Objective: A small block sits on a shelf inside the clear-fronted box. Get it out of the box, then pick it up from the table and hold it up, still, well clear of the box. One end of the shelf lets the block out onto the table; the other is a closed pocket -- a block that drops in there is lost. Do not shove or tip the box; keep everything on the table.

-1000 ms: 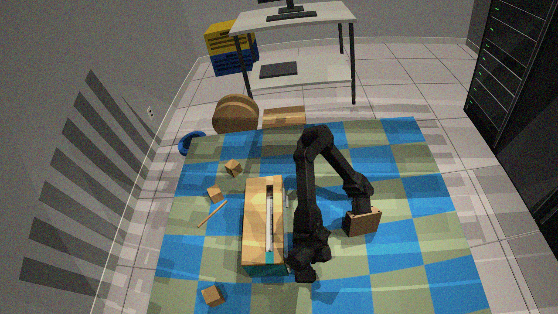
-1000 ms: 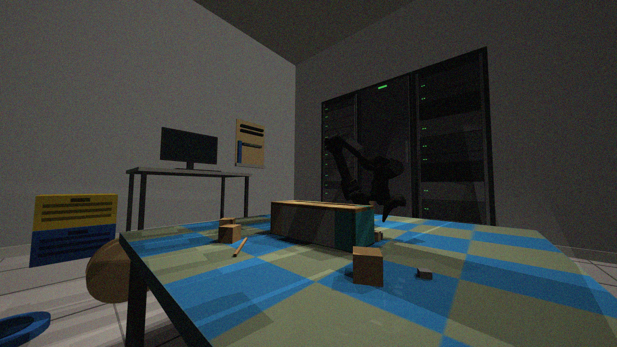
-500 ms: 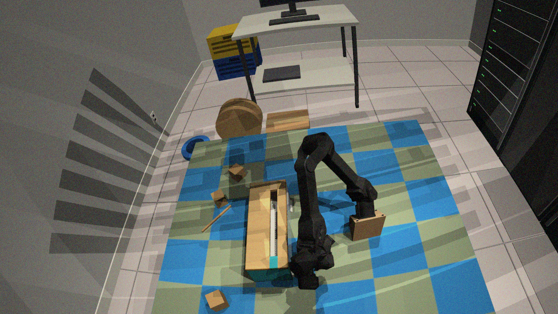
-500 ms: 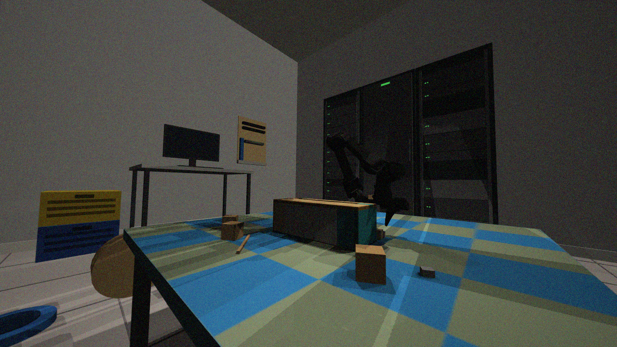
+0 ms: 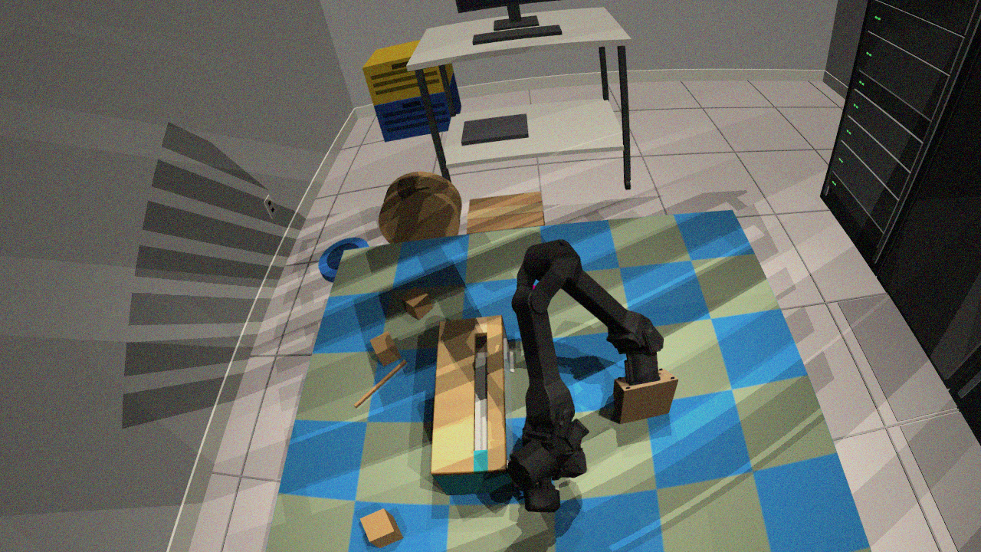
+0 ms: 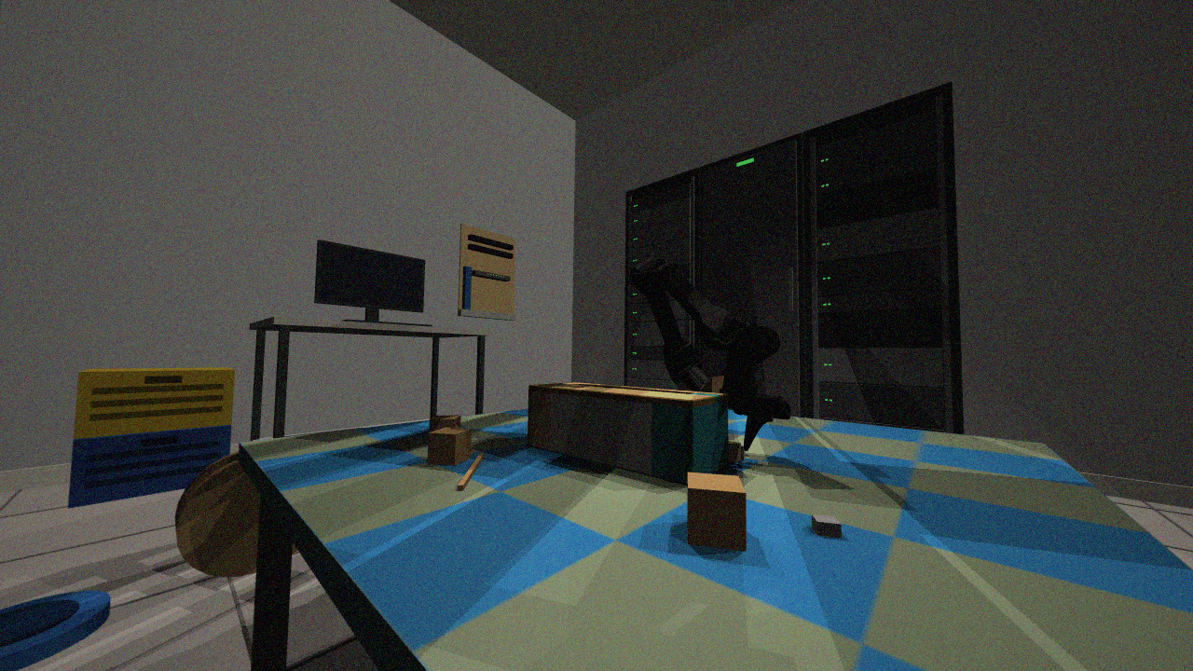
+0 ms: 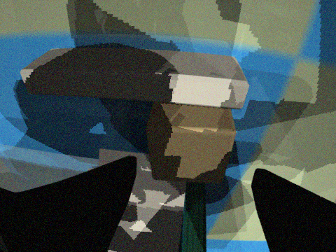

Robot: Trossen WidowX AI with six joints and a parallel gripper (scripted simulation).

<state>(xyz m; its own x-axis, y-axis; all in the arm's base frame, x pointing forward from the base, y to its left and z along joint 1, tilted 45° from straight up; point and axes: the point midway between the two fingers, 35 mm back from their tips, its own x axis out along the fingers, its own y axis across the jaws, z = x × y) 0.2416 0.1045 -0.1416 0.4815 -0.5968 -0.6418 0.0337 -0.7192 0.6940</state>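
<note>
The tan block lies 20 mm behind my gripper tip, 10 mm to the right of it and 10 mm below it. Also, from my gripper tip: long tan box: 180 mm to the right, 70 mm ahead, 40 mm above; then small metal piece: 210 mm ahead, 200 mm to the left, 20 mm below; then thin stick: 360 mm ahead, 280 mm to the right, 20 mm below.
</note>
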